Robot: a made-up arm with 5 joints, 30 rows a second.
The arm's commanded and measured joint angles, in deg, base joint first. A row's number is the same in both.
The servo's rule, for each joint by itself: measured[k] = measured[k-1] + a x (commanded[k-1-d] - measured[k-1]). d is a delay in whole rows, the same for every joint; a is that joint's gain. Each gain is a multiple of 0.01, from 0.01 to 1. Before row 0 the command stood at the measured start. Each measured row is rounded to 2 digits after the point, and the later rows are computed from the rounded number. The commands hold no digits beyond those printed.
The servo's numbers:
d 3
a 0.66 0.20 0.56 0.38 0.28
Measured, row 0: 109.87, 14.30, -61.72, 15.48, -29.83
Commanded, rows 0 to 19: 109.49, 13.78, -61.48, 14.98, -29.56; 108.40, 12.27, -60.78, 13.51, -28.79; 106.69, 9.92, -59.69, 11.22, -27.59; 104.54, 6.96, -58.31, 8.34, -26.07; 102.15, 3.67, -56.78, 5.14, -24.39; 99.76, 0.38, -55.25, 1.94, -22.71; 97.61, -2.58, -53.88, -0.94, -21.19; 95.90, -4.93, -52.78, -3.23, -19.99; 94.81, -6.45, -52.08, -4.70, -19.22; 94.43, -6.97, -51.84, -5.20, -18.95; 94.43, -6.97, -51.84, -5.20, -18.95; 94.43, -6.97, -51.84, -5.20, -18.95; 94.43, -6.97, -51.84, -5.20, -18.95; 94.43, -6.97, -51.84, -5.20, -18.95; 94.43, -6.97, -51.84, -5.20, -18.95; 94.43, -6.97, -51.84, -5.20, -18.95; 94.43, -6.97, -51.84, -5.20, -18.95; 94.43, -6.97, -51.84, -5.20, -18.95; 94.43, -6.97, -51.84, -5.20, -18.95; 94.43, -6.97, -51.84, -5.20, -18.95
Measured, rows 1 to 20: 109.87, 14.30, -61.72, 15.48, -29.83; 109.87, 14.30, -61.72, 15.48, -29.83; 109.87, 14.30, -61.72, 15.48, -29.83; 109.62, 14.20, -61.59, 15.29, -29.75; 108.81, 13.81, -61.14, 14.61, -29.48; 107.41, 13.03, -60.33, 13.32, -28.95; 105.52, 11.82, -59.20, 11.43, -28.14; 103.30, 10.19, -57.84, 9.04, -27.09; 100.96, 8.23, -56.39, 6.34, -25.86; 98.75, 6.07, -54.98, 3.57, -24.55; 96.87, 3.87, -53.75, 0.99, -23.27; 95.51, 1.81, -52.81, -1.17, -22.14; 94.80, 0.05, -52.27, -2.70, -21.25; 94.56, -1.35, -52.03, -3.65, -20.61; 94.47, -2.47, -51.92, -4.24, -20.15; 94.44, -3.37, -51.88, -4.60, -19.81; 94.43, -4.09, -51.86, -4.83, -19.57; 94.43, -4.67, -51.85, -4.97, -19.40; 94.43, -5.13, -51.84, -5.06, -19.27; 94.43, -5.50, -51.84, -5.11, -19.18
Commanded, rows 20 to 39: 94.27, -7.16, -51.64, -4.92, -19.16; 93.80, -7.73, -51.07, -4.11, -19.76; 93.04, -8.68, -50.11, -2.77, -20.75; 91.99, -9.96, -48.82, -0.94, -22.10; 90.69, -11.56, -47.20, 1.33, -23.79; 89.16, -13.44, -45.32, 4.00, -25.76; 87.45, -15.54, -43.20, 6.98, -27.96; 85.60, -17.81, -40.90, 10.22, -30.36; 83.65, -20.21, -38.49, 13.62, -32.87; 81.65, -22.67, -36.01, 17.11, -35.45; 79.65, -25.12, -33.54, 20.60, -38.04; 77.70, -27.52, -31.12, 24.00, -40.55; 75.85, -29.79, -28.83, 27.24, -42.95; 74.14, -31.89, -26.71, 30.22, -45.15; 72.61, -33.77, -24.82, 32.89, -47.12; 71.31, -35.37, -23.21, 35.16, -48.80; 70.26, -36.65, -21.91, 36.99, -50.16; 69.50, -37.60, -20.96, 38.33, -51.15; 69.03, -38.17, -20.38, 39.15, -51.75; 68.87, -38.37, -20.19, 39.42, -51.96
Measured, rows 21 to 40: 94.43, -5.79, -51.84, -5.14, -19.12; 94.43, -6.03, -51.84, -5.16, -19.07; 94.43, -6.22, -51.84, -5.18, -19.04; 94.32, -6.41, -51.73, -5.08, -19.07; 93.98, -6.67, -51.36, -4.71, -19.26; 93.36, -7.07, -50.66, -3.97, -19.68; 92.46, -7.65, -49.63, -2.82, -20.36; 91.29, -8.43, -48.27, -1.24, -21.32; 89.88, -9.43, -46.62, 0.75, -22.56; 88.28, -10.65, -44.70, 3.12, -24.07; 86.51, -12.08, -42.57, 5.82, -25.83; 84.62, -13.71, -40.29, 8.78, -27.80; 82.66, -15.50, -37.89, 11.95, -29.94; 80.67, -17.42, -35.45, 15.24, -32.21; 78.71, -19.44, -33.03, 18.57, -34.55; 76.82, -21.51, -30.68, 21.86, -36.90; 75.05, -23.59, -28.46, 25.04, -39.21; 73.44, -25.63, -26.42, 28.02, -41.42; 72.03, -27.58, -24.62, 30.73, -43.49; 70.86, -29.39, -23.10, 33.11, -45.36
